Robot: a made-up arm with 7 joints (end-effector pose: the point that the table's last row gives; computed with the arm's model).
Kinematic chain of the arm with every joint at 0, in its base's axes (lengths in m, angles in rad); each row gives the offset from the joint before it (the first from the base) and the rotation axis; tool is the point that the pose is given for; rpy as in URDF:
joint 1: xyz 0 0 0.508 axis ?
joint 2: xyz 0 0 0 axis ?
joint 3: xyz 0 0 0.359 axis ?
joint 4: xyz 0.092 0 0 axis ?
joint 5: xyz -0.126 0 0.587 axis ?
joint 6: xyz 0 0 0 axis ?
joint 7: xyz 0.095 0 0 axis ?
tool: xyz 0 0 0 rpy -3.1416 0 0
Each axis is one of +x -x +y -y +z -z.
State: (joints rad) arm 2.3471 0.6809 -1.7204 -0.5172 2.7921 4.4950 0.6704
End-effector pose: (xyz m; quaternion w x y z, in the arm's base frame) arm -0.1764 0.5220 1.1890 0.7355 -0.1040 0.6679 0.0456
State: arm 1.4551 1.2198 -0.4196 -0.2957 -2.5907 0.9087 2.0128
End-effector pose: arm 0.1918 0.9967 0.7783 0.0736 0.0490 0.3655 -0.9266
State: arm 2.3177 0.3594 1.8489 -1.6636 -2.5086 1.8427 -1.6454
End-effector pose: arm -0.4964 -0.5581 0.9636 0.1982 -0.4792 -0.0073 0.8550
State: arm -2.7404 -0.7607 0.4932 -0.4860 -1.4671 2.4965 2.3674
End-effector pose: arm 0.5683 0.0277 1.3679 0.6277 -0.1483 0.0707 0.7609
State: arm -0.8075 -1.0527 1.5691 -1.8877 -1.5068 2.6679 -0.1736
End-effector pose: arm 0.3279 0.7162 0.5781 0.7502 0.0514 0.6120 0.2451
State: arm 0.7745 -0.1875 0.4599 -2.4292 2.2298 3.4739 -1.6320
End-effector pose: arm 0.2310 0.4532 0.5838 0.1658 -0.8969 -0.2478 -0.3265
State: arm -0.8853 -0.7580 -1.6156 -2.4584 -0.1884 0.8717 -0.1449
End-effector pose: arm -0.4008 -0.3921 0.4023 0.6891 -0.5084 0.5164 -0.0023
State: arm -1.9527 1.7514 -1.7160 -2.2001 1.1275 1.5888 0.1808
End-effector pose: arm -0.6881 0.1923 0.6009 0.0086 -0.5528 -0.7867 -0.2748
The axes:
joint 1: +z
joint 2: +y
joint 3: +z
joint 4: -y
joint 5: +z
joint 6: -y
joint 7: -z

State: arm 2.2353 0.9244 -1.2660 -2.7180 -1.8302 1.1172 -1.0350
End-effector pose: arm 0.4364 0.2251 0.3014 0.7929 -0.1280 0.0871 -0.5894
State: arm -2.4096 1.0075 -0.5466 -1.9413 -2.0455 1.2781 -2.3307
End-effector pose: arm -0.6931 -0.0538 0.0891 0.9248 -0.2444 -0.2764 0.0931
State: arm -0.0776 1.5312 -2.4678 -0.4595 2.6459 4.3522 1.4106
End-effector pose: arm 0.8277 -0.1935 0.7283 0.5273 0.0984 0.0587 -0.8419
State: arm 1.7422 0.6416 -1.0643 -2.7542 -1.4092 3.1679 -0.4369
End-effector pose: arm 0.3100 0.2170 0.2270 0.2339 0.2415 0.9349 -0.1140
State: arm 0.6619 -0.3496 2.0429 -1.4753 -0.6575 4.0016 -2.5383
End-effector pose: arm -0.6918 0.1030 0.9520 0.0770 -0.5095 -0.2178 0.8289
